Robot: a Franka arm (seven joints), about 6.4 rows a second.
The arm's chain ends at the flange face. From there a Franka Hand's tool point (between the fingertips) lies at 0.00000 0.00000 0.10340 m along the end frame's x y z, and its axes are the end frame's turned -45 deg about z.
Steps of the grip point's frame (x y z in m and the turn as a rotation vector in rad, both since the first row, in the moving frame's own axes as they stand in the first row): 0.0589 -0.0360 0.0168 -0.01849 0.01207 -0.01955; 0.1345 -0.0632 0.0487 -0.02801 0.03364 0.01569
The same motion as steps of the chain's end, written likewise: 0.0140 -0.0676 0.0168 -0.00454 0.02161 -0.01955; 0.0459 -0.1394 0.0488 0.00398 0.04359 0.01569
